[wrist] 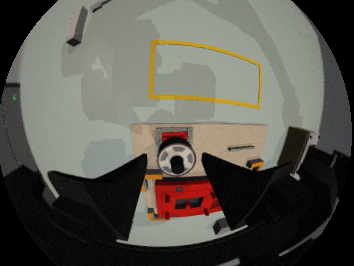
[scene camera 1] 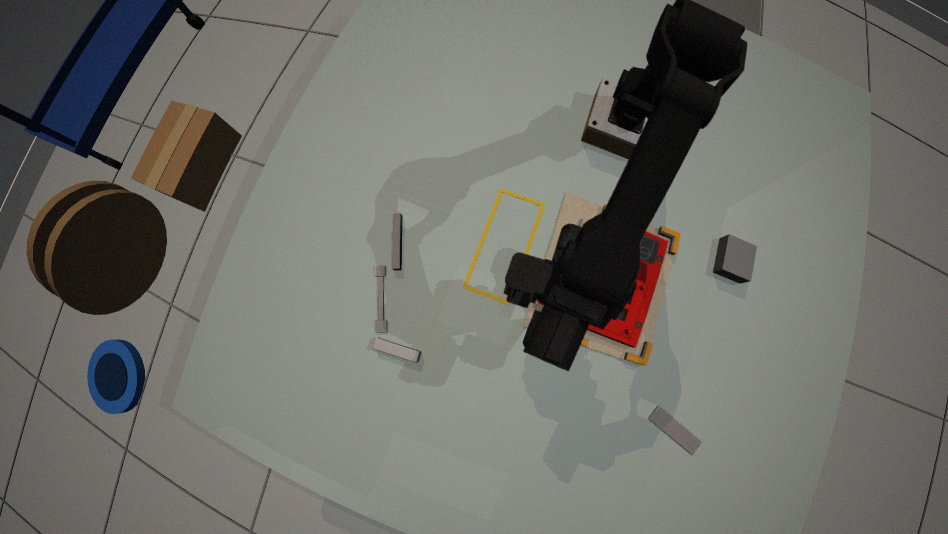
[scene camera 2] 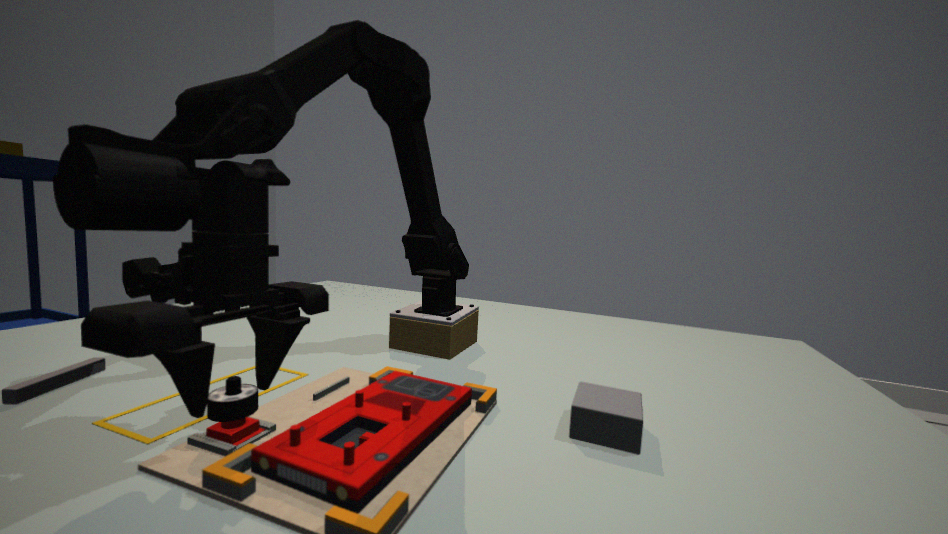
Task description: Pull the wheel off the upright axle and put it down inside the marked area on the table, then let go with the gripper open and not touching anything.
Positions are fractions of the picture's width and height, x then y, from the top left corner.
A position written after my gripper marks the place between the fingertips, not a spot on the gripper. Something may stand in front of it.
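My gripper: visible in the wrist view (0.50,0.59), scene camera 1 (0.58,0.56), scene camera 2 (0.25,0.75).
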